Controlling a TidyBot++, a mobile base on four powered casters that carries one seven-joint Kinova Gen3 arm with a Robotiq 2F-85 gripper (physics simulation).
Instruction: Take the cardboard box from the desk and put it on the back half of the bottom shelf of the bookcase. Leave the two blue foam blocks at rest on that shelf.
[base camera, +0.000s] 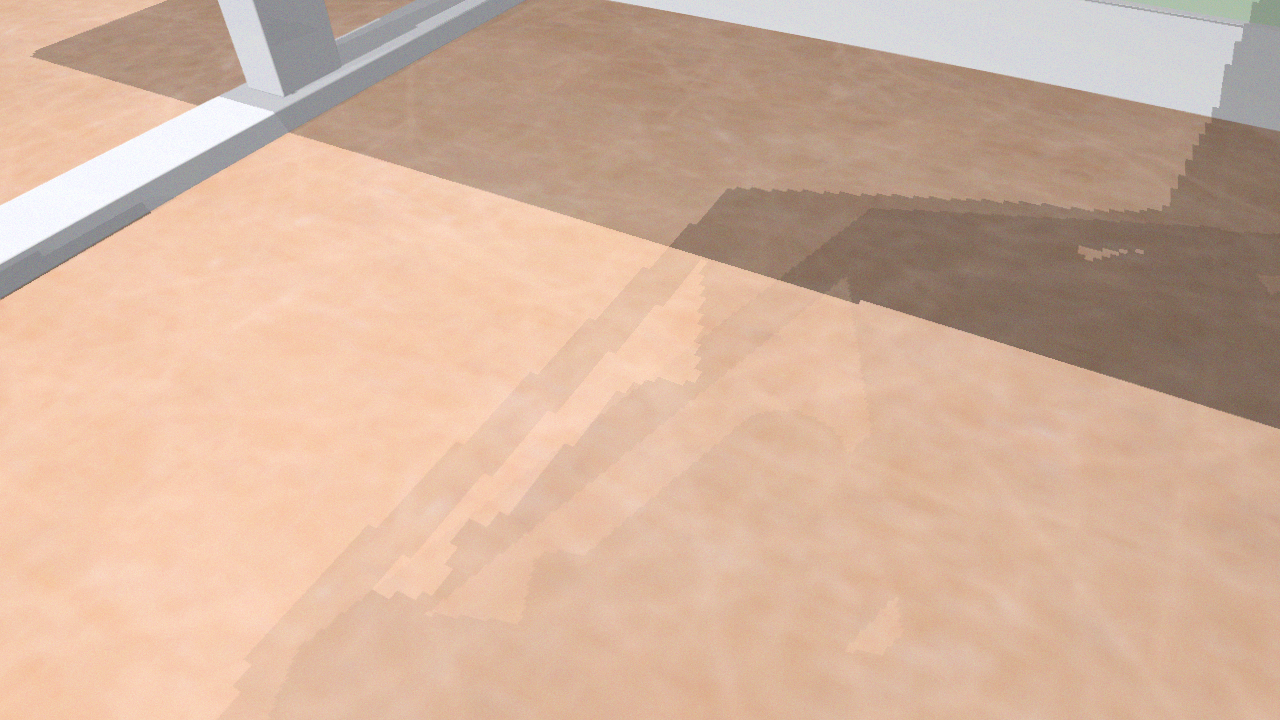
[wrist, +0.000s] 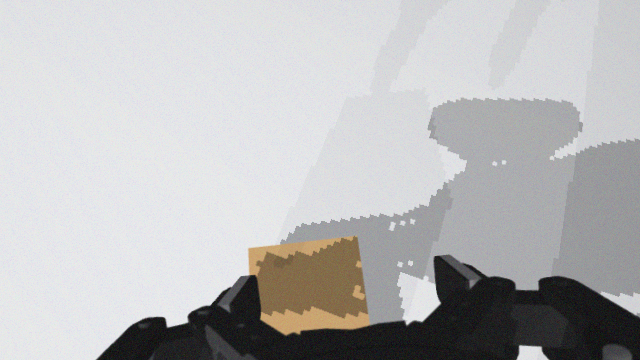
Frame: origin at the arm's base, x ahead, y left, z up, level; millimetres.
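Seen in the pictures: gripper, fingertip midpoint: (wrist: 346, 285).
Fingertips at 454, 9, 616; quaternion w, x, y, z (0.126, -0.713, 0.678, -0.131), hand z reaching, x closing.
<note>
A point is followed by its place in that frame, as x, y, z.
The cardboard box (wrist: 312, 285) @(455, 26, 603) stands on the white desk top (wrist: 125, 125) @(589, 182, 553) in the wrist view, low and left of the middle. Its top face shows, mostly in the gripper's shadow. My gripper (wrist: 346, 285) @(454, 9, 616) is open. The box lies nearer the left finger, whose tip overlaps its left edge in the view; a gap shows between the box and the right finger. The gripper body hides the near part of the box. Whether the fingertips are above the box's top or beside it, I cannot tell. The bookcase, its bottom shelf and the blue foam blocks do not show in either view.
In the base camera view, a white leg with a long foot bar (base camera: 134, 165) stands on the tan floor (base camera: 268, 376) @(422, 270, -397) at the upper left. A white wall base (base camera: 984, 53) @(948, -292, -378) runs along the back. Shadows of the arm fall across the floor and desk top.
</note>
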